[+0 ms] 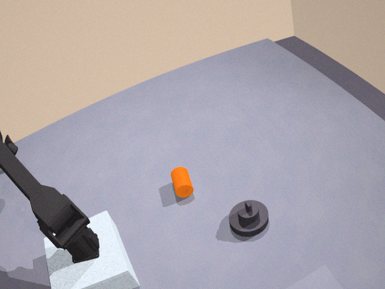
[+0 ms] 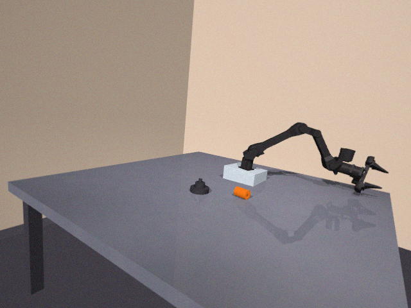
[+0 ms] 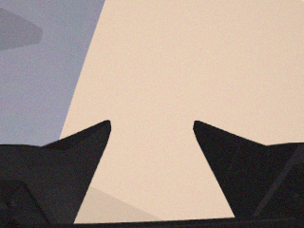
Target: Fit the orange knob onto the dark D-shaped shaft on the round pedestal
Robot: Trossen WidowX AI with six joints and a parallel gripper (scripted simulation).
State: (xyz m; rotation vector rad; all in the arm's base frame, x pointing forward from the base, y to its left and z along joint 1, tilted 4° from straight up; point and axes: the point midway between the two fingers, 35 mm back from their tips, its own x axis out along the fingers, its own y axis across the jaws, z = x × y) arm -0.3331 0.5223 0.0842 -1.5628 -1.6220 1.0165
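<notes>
Right now my gripper tip is 580 mm short of the orange knob, 410 mm to the left of it and 80 mm above it. The rest, counted from my gripper tip: round dark pedestal (690 mm ahead, 560 mm to the right, 70 mm below).
</notes>
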